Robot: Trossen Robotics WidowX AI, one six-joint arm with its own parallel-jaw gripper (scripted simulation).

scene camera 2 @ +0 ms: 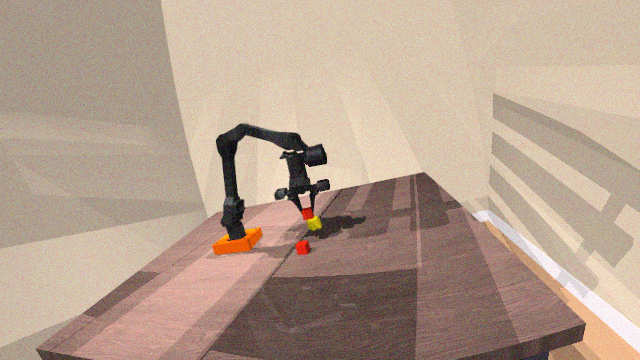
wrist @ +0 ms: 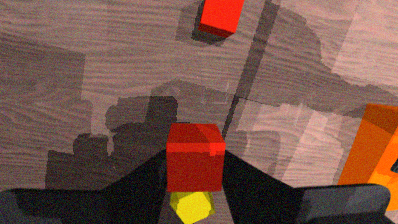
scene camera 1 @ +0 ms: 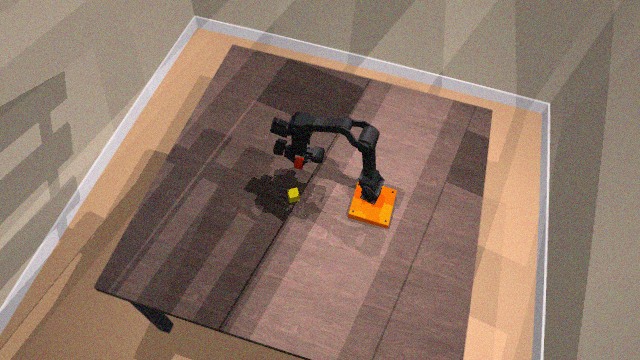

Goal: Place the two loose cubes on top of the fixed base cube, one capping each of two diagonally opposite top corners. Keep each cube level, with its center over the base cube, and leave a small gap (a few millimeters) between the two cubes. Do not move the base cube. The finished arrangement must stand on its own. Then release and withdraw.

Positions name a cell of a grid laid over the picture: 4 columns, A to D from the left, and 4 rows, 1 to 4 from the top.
My gripper shows in scene camera 2 (B3), in the wrist view (B3) and in scene camera 1 (B2).
